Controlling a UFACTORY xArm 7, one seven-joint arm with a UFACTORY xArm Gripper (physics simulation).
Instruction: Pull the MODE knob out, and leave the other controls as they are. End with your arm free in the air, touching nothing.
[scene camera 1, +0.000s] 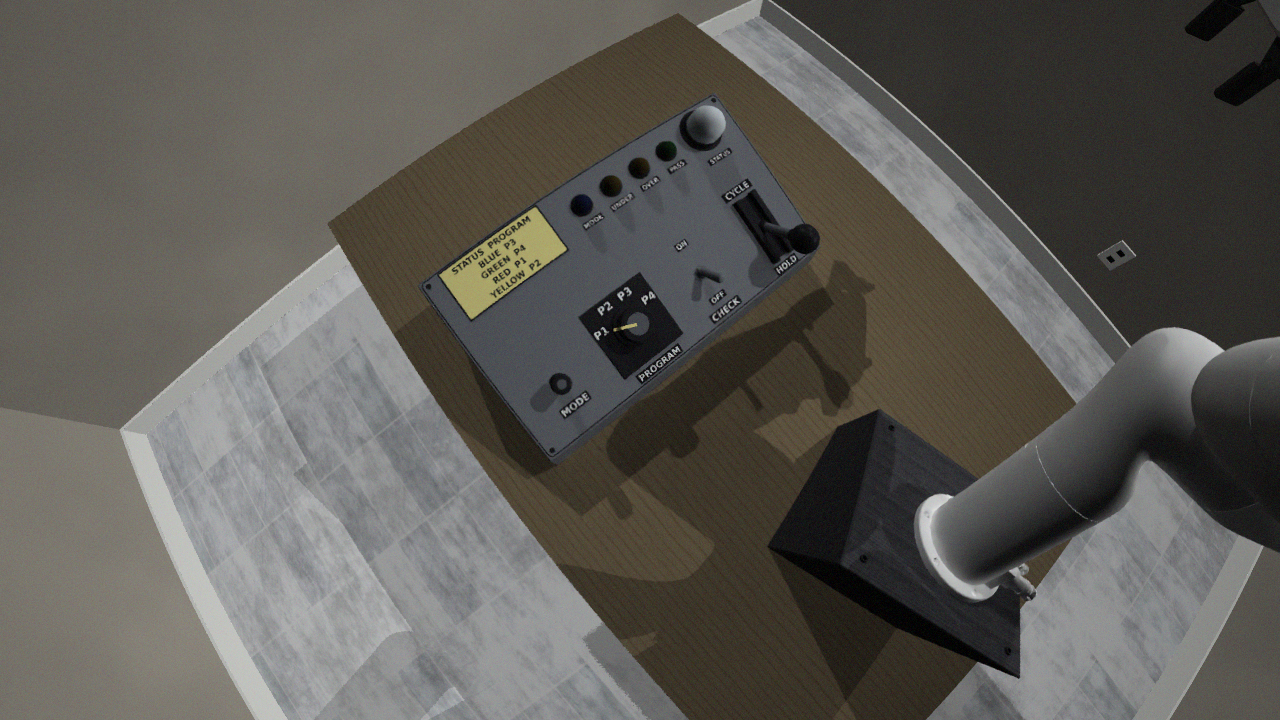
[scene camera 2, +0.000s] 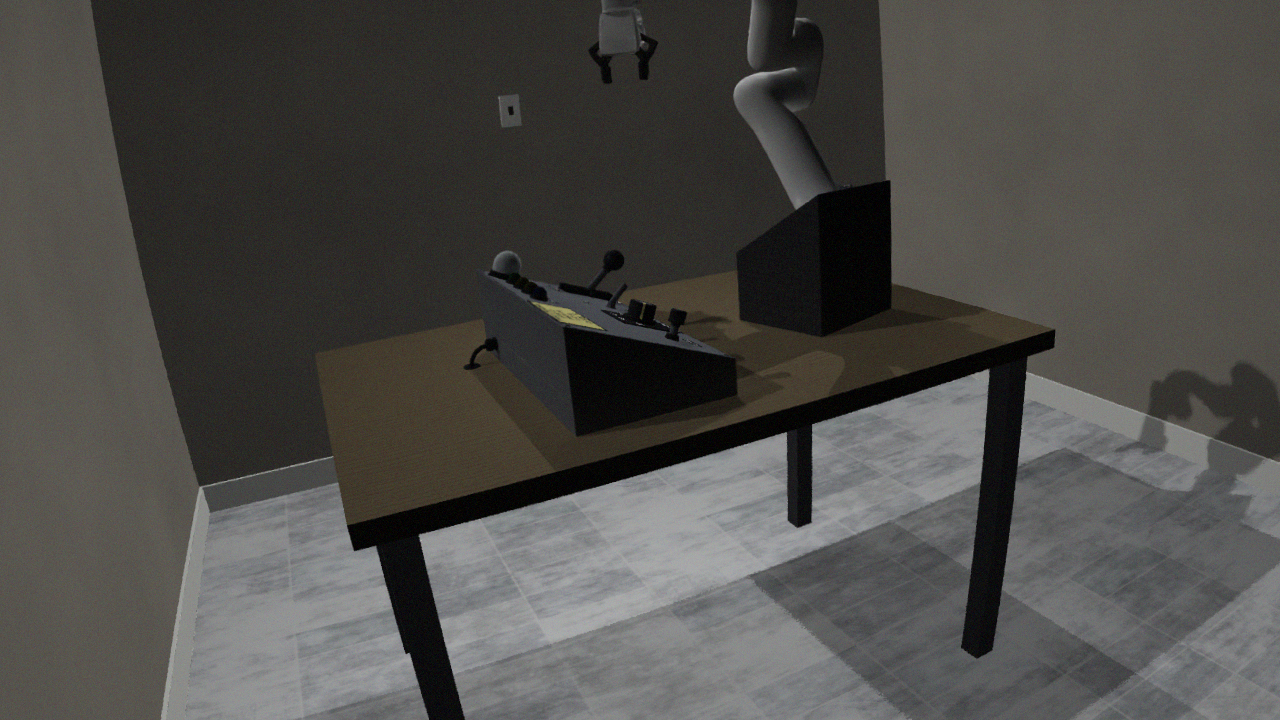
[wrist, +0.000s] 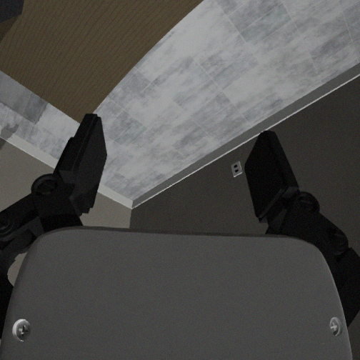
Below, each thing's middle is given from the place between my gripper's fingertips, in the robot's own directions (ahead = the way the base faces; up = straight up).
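With respect to the cycle lever (scene camera 1: 804, 238), my gripper is far above it, far to the right of it and far short of it. Distances from my hand: program dial (scene camera 1: 632, 325), 48 cm to the left, 39 cm below and 33 cm ahead; grey control panel (scene camera 1: 536, 296), 40 cm to the left, 39 cm below and 41 cm ahead. Going by their middles, the cycle lever is the nearest to my gripper of the things named here.
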